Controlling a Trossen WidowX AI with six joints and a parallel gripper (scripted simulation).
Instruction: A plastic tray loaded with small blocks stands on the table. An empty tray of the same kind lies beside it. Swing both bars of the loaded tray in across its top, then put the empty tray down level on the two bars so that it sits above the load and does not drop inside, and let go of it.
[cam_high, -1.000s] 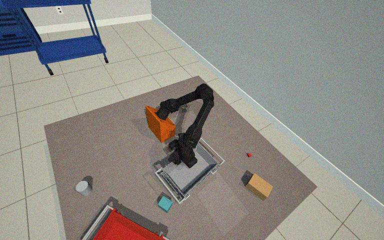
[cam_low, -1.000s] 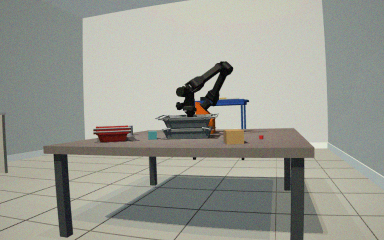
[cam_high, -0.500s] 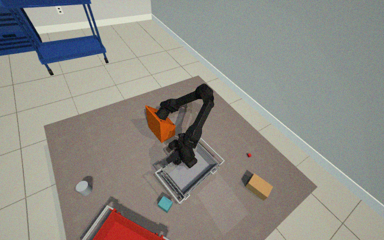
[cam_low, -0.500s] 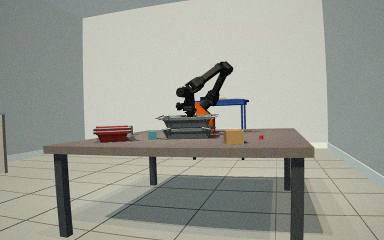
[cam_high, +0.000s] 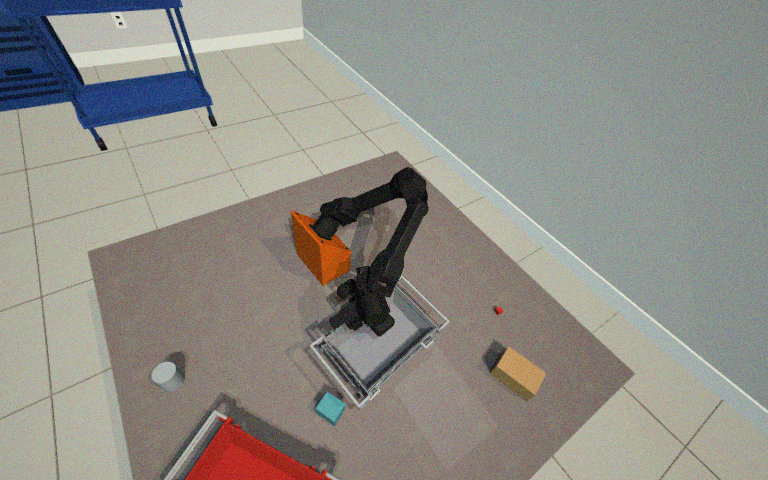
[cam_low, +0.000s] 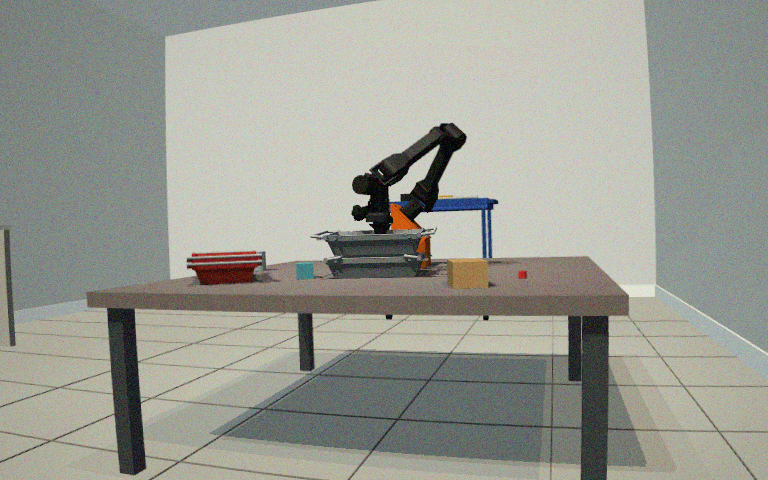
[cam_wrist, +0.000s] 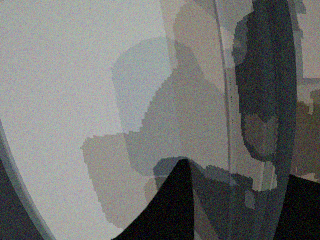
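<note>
Now: gripper tip 80 mm short of the tray and 30 mm below it. Round my gripper tip: teal cube 130 mm ahead, 210 mm to the right, 60 mm below; then tan box 390 mm ahead, 280 mm to the left, 50 mm below; then grey cylinder 200 mm behind, 500 mm to the right, 50 mm below.
</note>
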